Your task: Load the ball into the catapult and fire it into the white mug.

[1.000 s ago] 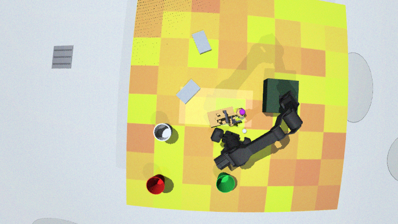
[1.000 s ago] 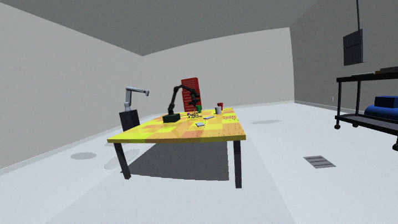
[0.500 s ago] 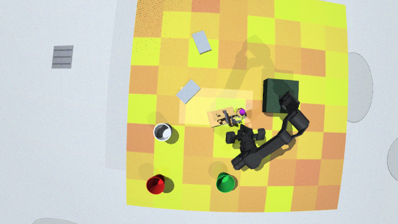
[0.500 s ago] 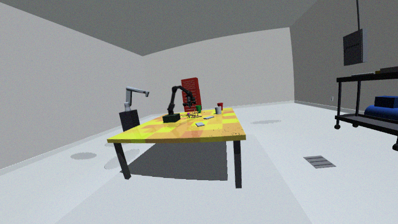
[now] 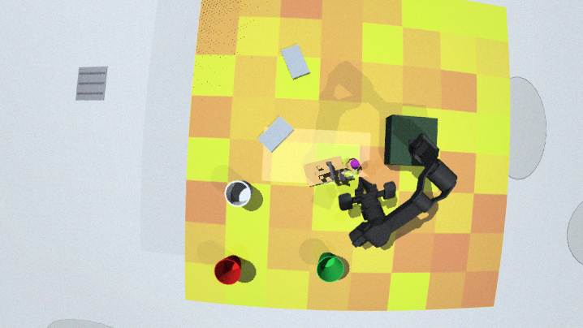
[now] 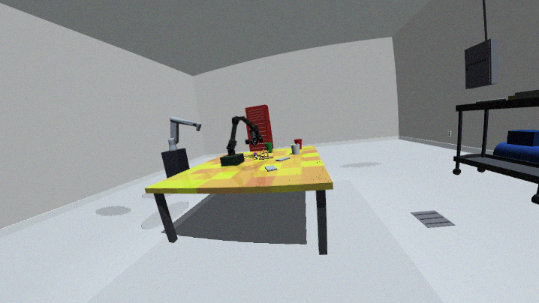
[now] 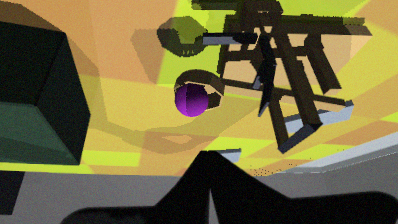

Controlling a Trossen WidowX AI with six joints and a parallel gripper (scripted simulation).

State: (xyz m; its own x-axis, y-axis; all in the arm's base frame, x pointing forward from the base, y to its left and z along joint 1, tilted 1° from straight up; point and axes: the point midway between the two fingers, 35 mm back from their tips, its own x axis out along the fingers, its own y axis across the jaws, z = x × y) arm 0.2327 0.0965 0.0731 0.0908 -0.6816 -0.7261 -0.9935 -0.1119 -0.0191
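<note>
The purple ball is 5 cm to the right of my gripper tip and 7 cm below it. From my gripper tip the other things lie so: white ball 1 cm behind, 6 cm to the left, 12 cm below; green cup 13 cm ahead, 30 cm to the left, 10 cm below; catapult 7 cm ahead, 3 cm to the right, 8 cm below.
</note>
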